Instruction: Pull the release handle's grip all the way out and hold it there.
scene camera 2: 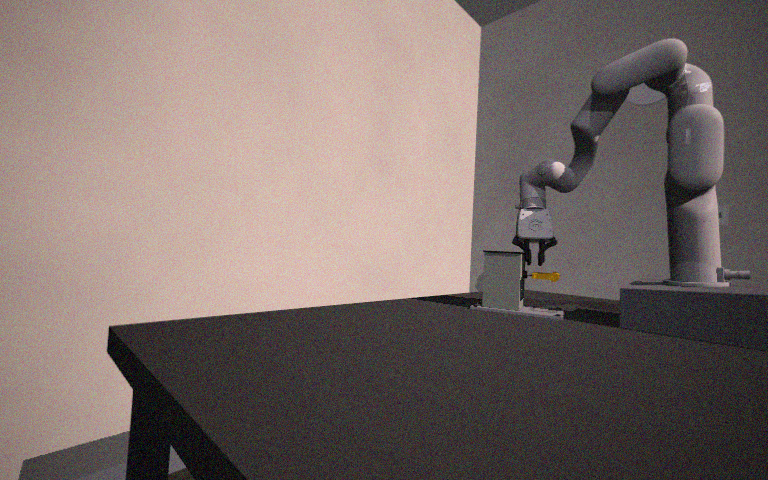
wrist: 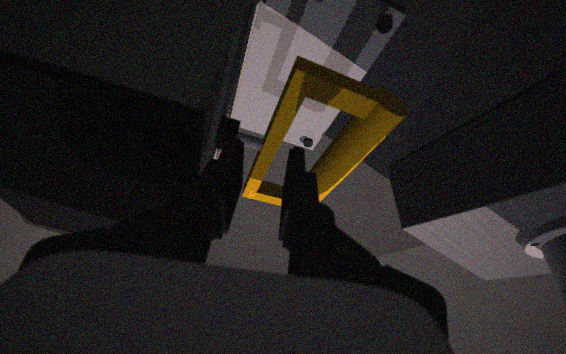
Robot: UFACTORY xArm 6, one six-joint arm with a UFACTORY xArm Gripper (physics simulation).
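Observation:
The yellow release handle is a rectangular loop with a thick grip bar along its outer side. It sticks out sideways from the upper part of a pale box. My gripper points down just above the handle, close beside the box. Its fingers stand partly apart with nothing between them. In the wrist view the left finger is left of the loop, on the box side, and the right finger overlaps the loop's opening and lower edge. The handle's link to the box is mostly hidden in the wrist view.
The box stands on a light base plate at the far side of the dark table. The arm's grey pedestal is to the right in the scene view. A pale wall rises behind the table.

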